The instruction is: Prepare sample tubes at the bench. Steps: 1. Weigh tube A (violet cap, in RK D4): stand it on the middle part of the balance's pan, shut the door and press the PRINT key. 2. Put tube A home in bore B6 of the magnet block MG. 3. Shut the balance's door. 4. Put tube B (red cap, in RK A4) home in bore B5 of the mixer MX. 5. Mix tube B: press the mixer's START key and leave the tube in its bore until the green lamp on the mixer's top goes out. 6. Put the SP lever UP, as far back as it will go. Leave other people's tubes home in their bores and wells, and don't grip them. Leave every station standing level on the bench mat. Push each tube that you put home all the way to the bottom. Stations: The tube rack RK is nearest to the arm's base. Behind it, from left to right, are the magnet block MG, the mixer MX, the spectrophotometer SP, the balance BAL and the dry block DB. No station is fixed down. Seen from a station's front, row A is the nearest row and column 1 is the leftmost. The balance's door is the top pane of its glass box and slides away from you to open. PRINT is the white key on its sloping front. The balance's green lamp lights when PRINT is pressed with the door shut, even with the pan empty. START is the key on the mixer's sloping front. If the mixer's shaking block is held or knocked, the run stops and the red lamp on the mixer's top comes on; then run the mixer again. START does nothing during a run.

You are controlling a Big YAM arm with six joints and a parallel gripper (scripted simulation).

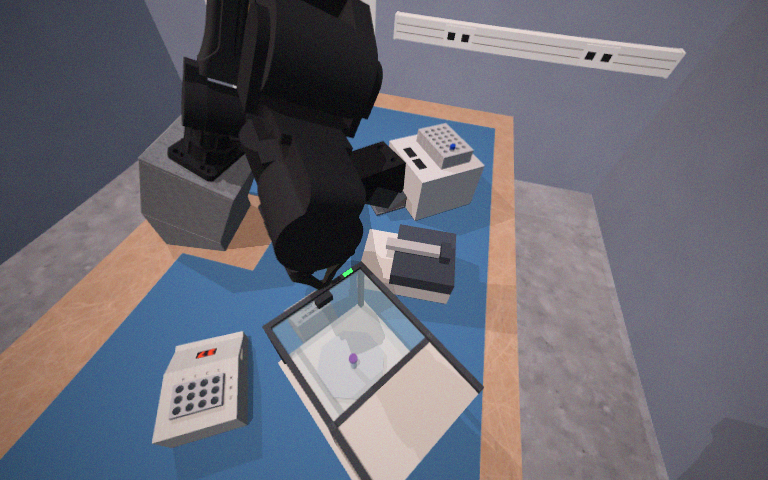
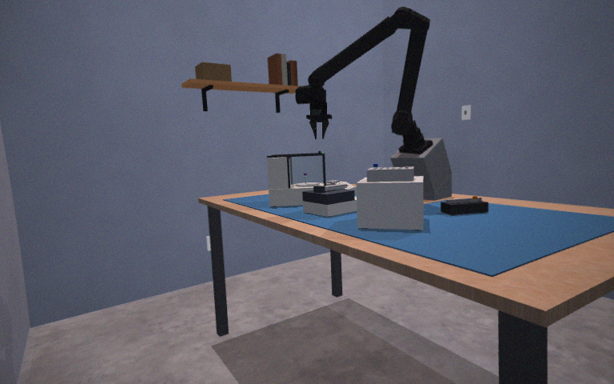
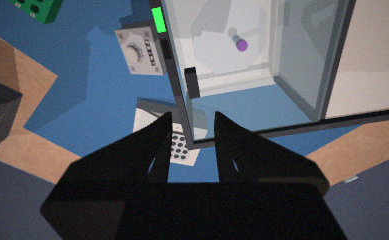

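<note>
My hand is 3 cm short of the balance door, 1 cm to the left of it and 7 cm above it. Also, from my hand: dry block DB: 17 cm behind, 12 cm to the right, 25 cm below; SP lever: 9 cm ahead, 23 cm to the left, 19 cm below; white print key: 7 cm behind, 5 cm to the left, 21 cm below.
</note>
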